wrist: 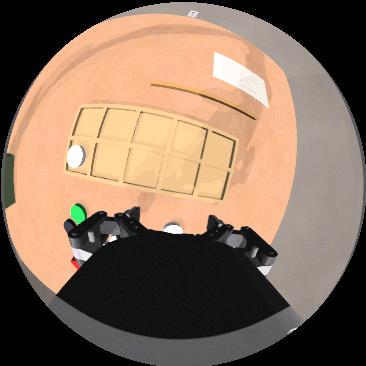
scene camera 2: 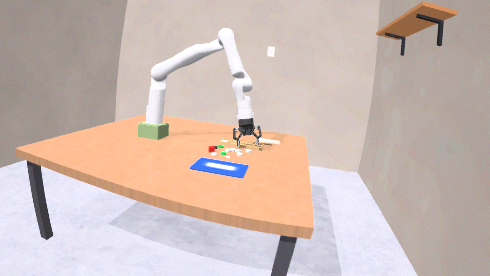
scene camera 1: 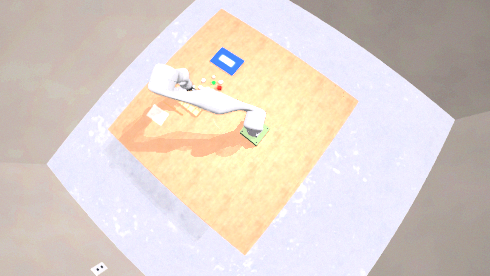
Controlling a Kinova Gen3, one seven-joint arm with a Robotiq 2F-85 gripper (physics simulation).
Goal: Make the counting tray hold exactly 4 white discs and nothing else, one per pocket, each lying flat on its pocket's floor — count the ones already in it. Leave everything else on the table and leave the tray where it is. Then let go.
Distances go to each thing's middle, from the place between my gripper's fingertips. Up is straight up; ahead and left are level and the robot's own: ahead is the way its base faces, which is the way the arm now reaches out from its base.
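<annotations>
There is the wooden counting tray (wrist: pixel 141 148), and I see that it sits 1 cm below my hand, 5 cm behind it and 7 cm to the left of it.
</annotations>
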